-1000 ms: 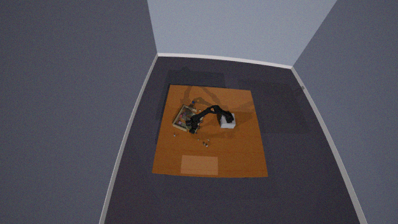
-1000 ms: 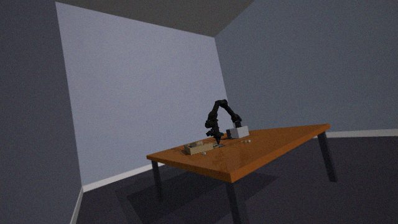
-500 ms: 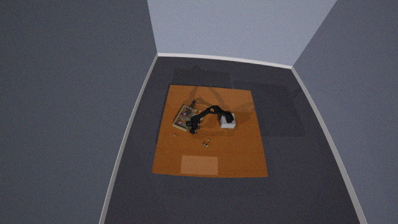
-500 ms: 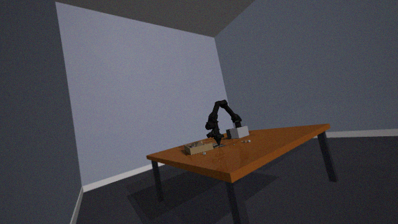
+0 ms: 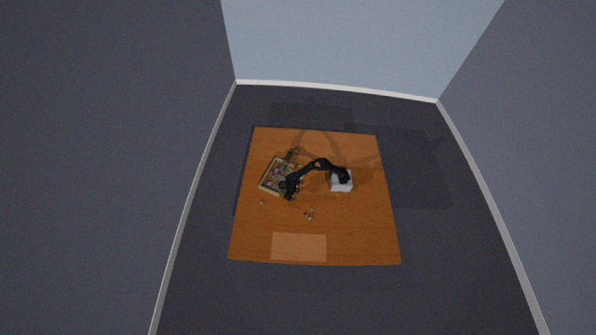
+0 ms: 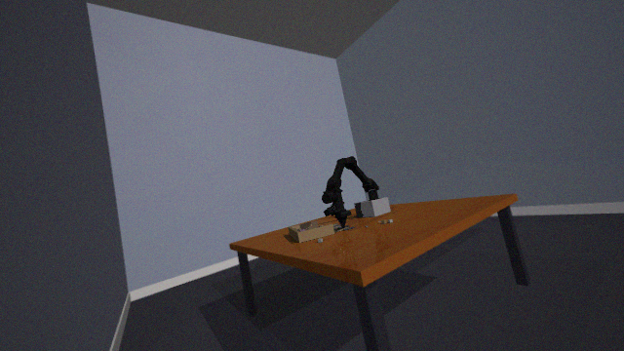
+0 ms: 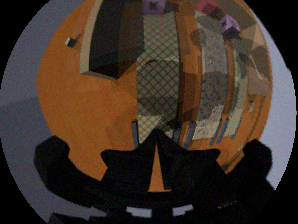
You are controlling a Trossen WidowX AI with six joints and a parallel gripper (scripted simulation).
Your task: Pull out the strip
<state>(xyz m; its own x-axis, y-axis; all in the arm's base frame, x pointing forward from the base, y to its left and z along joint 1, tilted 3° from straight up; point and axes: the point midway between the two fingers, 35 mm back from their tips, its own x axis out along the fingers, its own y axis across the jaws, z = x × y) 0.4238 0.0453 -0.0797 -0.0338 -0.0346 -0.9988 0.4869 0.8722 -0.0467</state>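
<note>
The pale strip lies 8 cm ahead of my gripper tip and 5 cm to the right of it.
</note>
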